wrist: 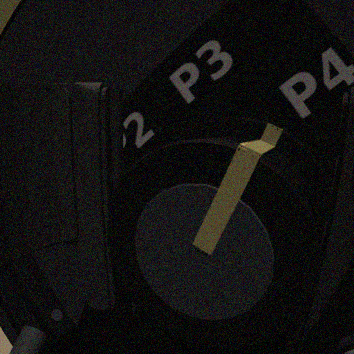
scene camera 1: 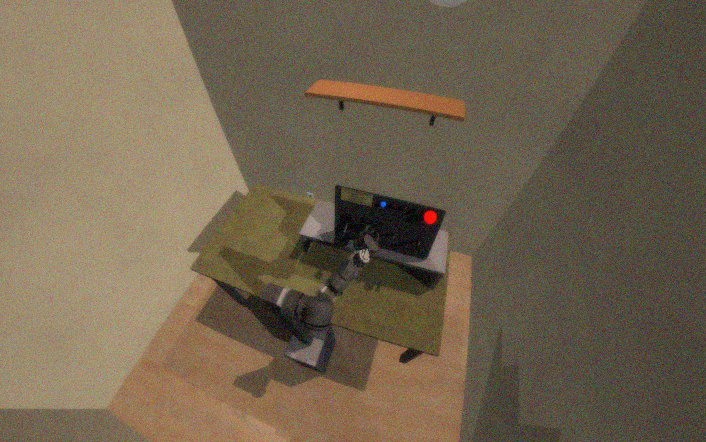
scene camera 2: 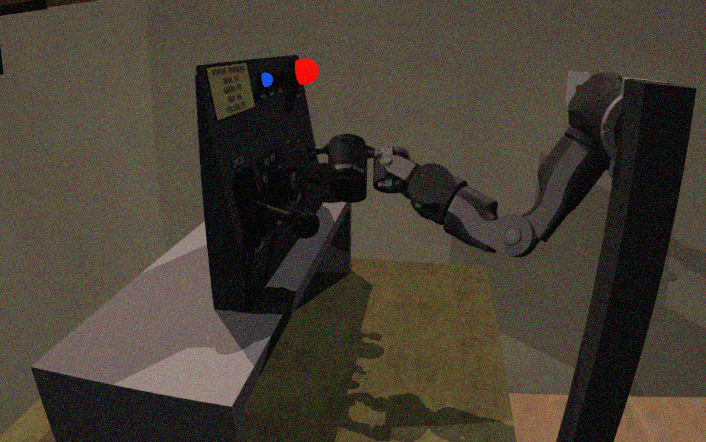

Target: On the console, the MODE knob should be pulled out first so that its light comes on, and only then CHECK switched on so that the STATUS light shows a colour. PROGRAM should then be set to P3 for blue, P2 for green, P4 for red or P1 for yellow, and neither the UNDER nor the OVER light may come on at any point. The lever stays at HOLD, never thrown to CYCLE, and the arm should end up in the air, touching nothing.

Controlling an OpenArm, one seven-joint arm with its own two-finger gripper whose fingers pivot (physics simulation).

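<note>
The dark console (scene camera 1: 398,229) (scene camera 2: 221,145) stands tilted. My gripper (scene camera 1: 365,235) (scene camera 2: 295,169) (wrist: 215,214) is shut on the round PROGRAM knob (wrist: 205,285), a finger on either side. The knob's yellow pointer (wrist: 227,200) leans toward P4 (wrist: 317,82), away from P3 (wrist: 202,70). A large red light (scene camera 1: 430,217) (scene camera 2: 306,71) and a small blue light (scene camera 1: 382,204) (scene camera 2: 266,79) are lit at the top; their labels are unreadable. The lever's black ball (scene camera 2: 304,224) sticks out below my hand. MODE and CHECK cannot be made out.
A yellow note (scene camera 1: 356,196) (scene camera 2: 231,91) is on the console's upper left. The console stands on a grey raised base (scene camera 1: 318,221) (scene camera 2: 171,374) on the olive table (scene camera 1: 390,317) (scene camera 2: 437,312). A wooden wall shelf (scene camera 1: 385,97) is above. The arm's dark post (scene camera 2: 625,260) stands opposite.
</note>
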